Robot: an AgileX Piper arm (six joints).
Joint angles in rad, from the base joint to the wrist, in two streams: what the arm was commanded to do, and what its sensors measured. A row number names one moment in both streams.
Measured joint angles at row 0:
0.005 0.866 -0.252 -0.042 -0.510 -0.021
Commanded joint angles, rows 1 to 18:
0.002 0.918 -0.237 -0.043 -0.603 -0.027
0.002 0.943 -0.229 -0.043 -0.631 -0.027
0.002 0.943 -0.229 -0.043 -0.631 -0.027
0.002 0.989 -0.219 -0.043 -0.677 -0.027
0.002 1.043 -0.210 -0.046 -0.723 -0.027
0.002 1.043 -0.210 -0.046 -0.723 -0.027
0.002 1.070 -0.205 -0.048 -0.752 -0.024
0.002 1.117 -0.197 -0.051 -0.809 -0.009
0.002 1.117 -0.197 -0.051 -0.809 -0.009
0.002 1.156 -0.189 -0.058 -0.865 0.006
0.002 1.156 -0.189 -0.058 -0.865 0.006
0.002 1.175 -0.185 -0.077 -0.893 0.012
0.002 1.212 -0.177 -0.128 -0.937 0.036
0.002 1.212 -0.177 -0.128 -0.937 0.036
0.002 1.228 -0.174 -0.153 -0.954 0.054
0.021 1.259 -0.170 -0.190 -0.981 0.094
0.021 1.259 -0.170 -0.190 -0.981 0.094
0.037 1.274 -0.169 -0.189 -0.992 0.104
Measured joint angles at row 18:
0.022 1.256 -0.171 -0.154 -0.951 0.074
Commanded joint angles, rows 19 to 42:
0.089 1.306 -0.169 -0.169 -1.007 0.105
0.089 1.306 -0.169 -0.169 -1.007 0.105
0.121 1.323 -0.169 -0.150 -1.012 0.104
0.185 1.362 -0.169 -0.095 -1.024 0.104
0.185 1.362 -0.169 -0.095 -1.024 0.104
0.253 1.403 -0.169 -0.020 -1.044 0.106
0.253 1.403 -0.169 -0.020 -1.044 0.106
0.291 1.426 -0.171 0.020 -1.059 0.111
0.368 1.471 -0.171 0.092 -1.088 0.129
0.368 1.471 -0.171 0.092 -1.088 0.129
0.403 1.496 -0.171 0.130 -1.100 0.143
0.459 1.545 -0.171 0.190 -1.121 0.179
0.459 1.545 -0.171 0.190 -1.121 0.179
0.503 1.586 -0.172 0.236 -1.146 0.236
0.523 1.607 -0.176 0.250 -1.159 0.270
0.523 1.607 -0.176 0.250 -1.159 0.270
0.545 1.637 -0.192 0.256 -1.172 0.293
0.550 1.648 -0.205 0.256 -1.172 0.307
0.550 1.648 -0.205 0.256 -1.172 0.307
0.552 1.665 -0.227 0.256 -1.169 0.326
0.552 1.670 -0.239 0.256 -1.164 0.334
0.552 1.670 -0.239 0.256 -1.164 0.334
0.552 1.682 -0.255 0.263 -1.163 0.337
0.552 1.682 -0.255 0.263 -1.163 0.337
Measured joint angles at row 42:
0.550 1.670 -0.227 0.256 -1.147 0.317
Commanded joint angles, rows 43 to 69:
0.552 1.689 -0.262 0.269 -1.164 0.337
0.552 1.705 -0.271 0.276 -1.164 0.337
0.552 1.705 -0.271 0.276 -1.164 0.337
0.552 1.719 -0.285 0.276 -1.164 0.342
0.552 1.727 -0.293 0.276 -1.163 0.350
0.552 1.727 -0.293 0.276 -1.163 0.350
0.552 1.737 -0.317 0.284 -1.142 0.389
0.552 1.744 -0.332 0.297 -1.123 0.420
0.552 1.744 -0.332 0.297 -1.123 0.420
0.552 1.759 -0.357 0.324 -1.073 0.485
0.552 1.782 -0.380 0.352 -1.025 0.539
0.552 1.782 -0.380 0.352 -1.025 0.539
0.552 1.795 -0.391 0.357 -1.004 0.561
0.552 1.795 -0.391 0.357 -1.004 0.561
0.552 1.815 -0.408 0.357 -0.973 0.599
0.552 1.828 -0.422 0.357 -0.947 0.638
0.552 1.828 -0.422 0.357 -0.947 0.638
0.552 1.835 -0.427 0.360 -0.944 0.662
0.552 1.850 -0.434 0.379 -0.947 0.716
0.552 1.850 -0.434 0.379 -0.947 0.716
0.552 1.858 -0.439 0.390 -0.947 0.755
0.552 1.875 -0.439 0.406 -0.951 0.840
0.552 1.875 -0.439 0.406 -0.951 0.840
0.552 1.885 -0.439 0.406 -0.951 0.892
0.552 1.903 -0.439 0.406 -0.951 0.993
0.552 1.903 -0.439 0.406 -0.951 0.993
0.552 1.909 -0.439 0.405 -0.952 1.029
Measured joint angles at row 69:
0.552 1.894 -0.429 0.405 -0.947 0.898
